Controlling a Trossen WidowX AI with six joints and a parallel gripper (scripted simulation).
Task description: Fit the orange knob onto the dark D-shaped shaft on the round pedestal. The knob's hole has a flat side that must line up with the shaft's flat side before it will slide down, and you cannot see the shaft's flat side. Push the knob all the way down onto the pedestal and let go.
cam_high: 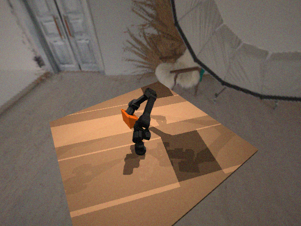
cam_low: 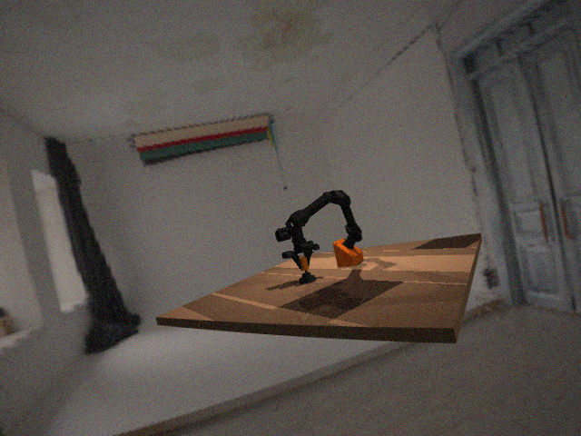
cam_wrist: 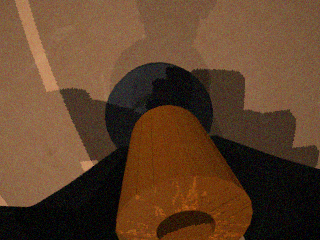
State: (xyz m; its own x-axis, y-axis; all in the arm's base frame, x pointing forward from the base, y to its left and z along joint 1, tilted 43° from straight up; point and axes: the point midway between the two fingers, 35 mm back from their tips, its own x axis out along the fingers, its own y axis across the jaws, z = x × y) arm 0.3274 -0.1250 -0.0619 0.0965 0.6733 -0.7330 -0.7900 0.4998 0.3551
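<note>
Right now my gripper tip is 20 mm below the orange knob. The rest, counted from my gripper tip: pedestal (40 mm below).
</note>
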